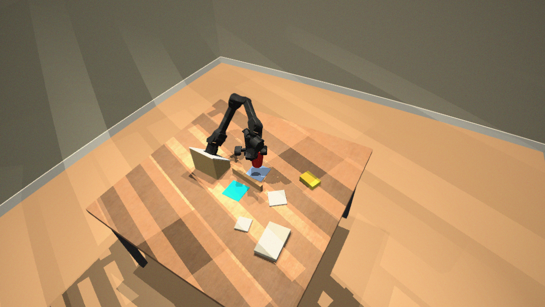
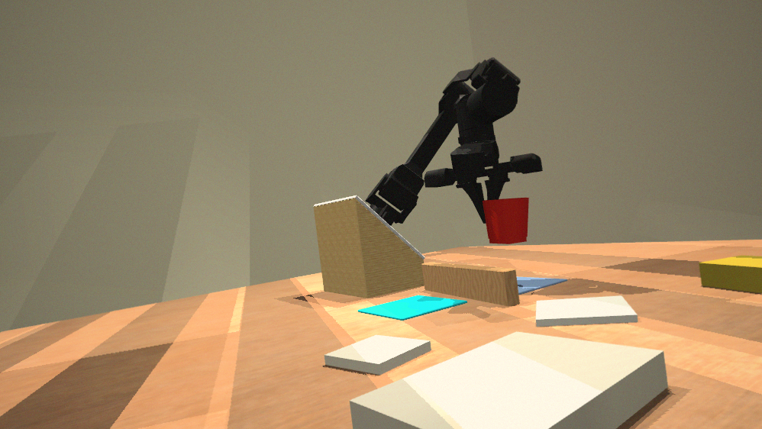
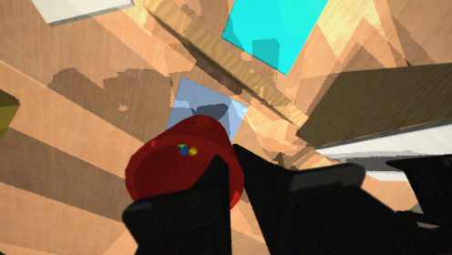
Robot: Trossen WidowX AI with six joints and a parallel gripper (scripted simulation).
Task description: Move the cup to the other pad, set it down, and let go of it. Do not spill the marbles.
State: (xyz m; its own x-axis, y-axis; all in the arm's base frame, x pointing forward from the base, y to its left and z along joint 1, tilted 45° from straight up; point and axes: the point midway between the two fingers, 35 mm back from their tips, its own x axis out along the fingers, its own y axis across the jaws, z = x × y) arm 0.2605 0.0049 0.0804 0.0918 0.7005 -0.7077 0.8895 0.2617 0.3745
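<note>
Right now my gripper tip is 90 mm above the low wooden bar and 70 mm to the left of it. The rest, counted from my gripper tip: pale blue pad (120 mm below, 20 mm to the left, 20 mm ahead); red cup (30 mm ahead, 10 mm to the left).
</note>
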